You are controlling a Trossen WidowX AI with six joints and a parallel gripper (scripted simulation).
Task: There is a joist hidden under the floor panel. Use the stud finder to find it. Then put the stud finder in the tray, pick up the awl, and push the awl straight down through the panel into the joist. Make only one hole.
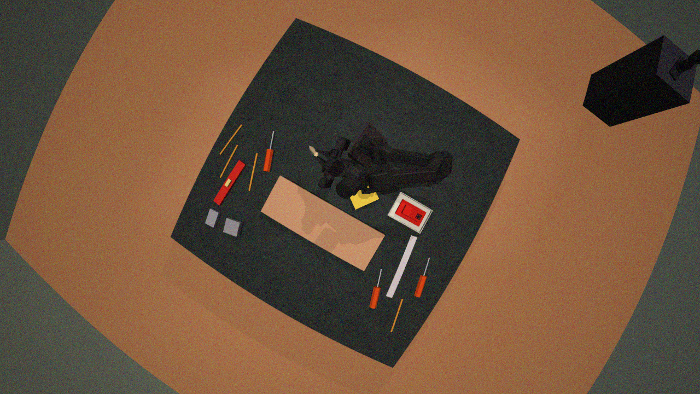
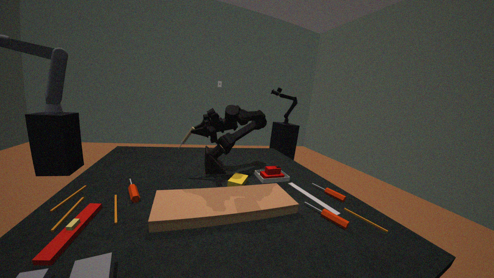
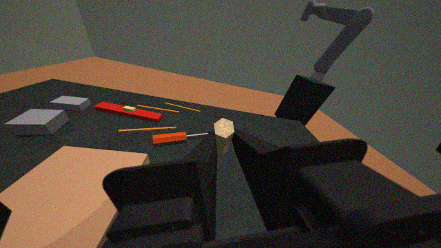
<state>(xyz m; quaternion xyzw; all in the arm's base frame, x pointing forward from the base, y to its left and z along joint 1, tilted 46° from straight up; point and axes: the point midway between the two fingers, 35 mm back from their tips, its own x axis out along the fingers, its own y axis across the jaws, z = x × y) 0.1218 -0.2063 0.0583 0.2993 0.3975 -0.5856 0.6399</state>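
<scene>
Right now the awl is 50 mm below my gripper tip, 30 mm to the right of it and 10 mm behind it. Also, from my gripper tip: white tray: 440 mm to the left, 230 mm below, 20 mm ahead; yellow block: 230 mm to the left, 230 mm below, 50 mm ahead; red stud finder: 460 mm to the left, 200 mm below, 20 mm ahead.
</scene>
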